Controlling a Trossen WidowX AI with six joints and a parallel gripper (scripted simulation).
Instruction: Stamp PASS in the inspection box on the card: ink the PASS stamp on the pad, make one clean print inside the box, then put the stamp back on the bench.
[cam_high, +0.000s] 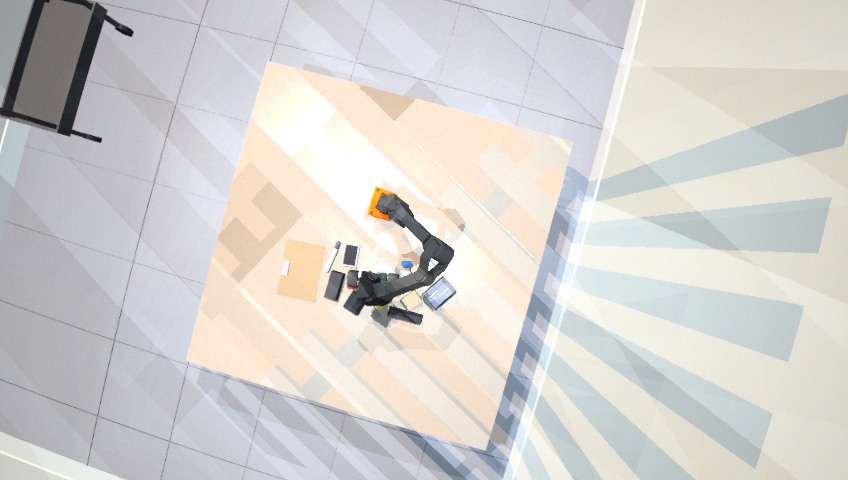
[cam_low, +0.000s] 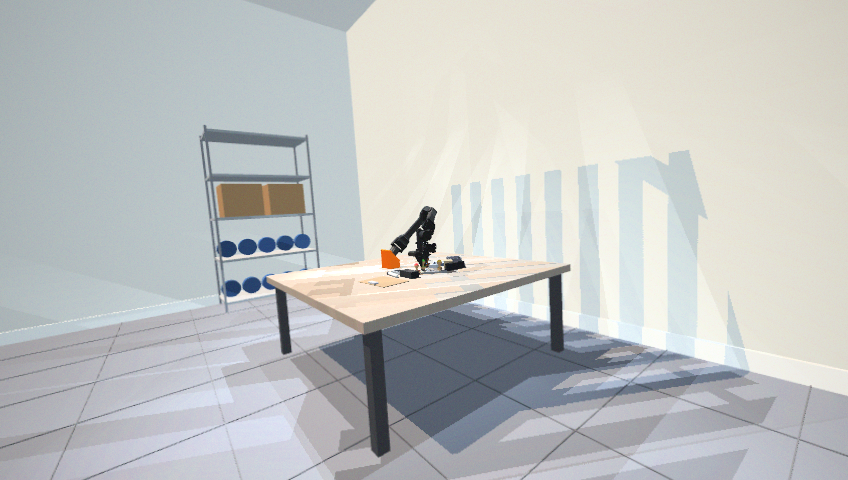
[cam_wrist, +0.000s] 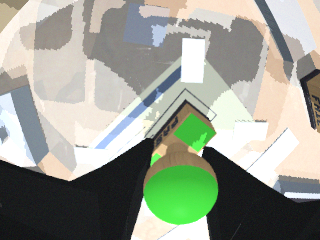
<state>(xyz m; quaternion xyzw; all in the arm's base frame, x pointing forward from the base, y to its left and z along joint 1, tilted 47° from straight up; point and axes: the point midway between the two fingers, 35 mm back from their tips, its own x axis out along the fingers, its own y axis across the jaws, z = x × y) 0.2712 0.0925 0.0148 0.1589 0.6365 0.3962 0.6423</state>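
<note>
My gripper tip is right at the pass stamp. The rest, counted from my gripper tip: ink pad (13 cm to the right, 4 cm behind, 2 cm below); then tan block (16 cm to the left, 3 cm ahead); then card (3 cm below, 1 cm behind).
</note>
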